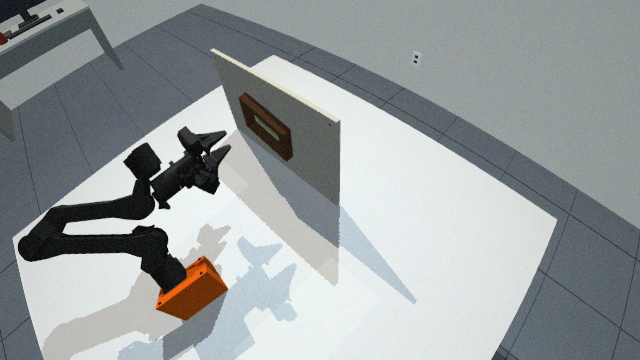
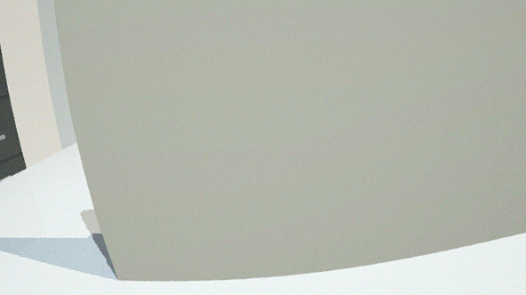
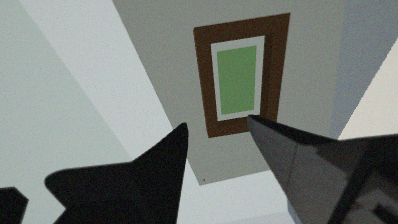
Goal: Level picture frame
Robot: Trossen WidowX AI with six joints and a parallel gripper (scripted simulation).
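My gripper tip is now 120 mm short of the brown wooden picture frame, 10 mm to the right of it and 50 mm above it. The rest, counted from my gripper tip: cream wall board 130 mm ahead, 20 mm to the left, 70 mm below.
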